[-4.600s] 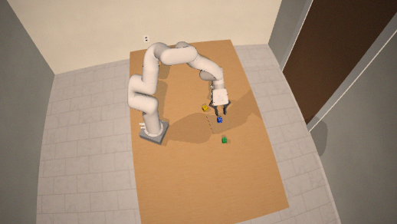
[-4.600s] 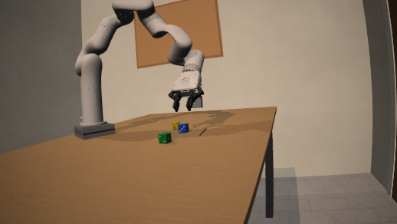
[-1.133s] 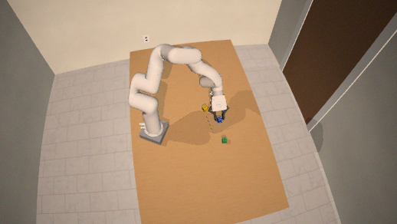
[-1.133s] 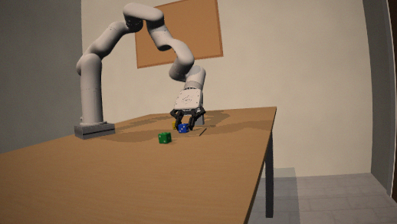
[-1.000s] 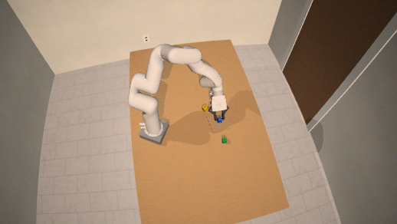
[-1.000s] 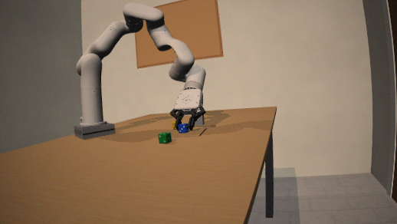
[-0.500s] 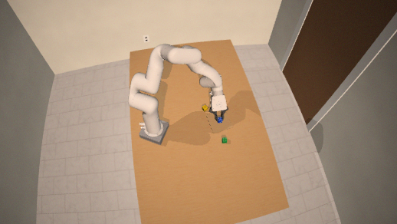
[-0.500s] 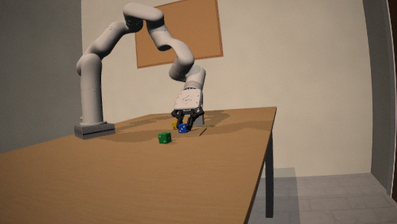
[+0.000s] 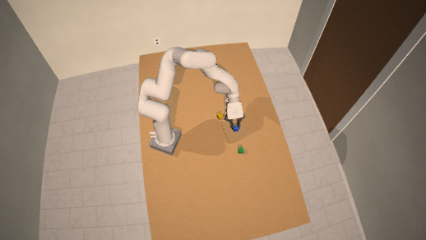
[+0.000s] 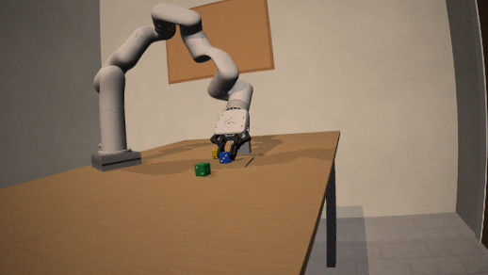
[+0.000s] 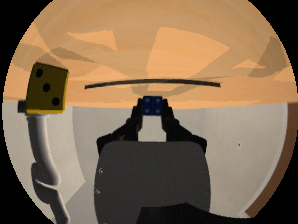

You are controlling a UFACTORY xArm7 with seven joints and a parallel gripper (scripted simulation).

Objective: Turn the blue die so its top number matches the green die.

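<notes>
My hand is 10 mm to the left of the blue die and 10 mm above it. From my hand the other things lie so: green die (30 mm ahead, 160 mm to the right, 20 mm below); yellow die (100 mm behind, 80 mm to the left, 20 mm below).
</notes>
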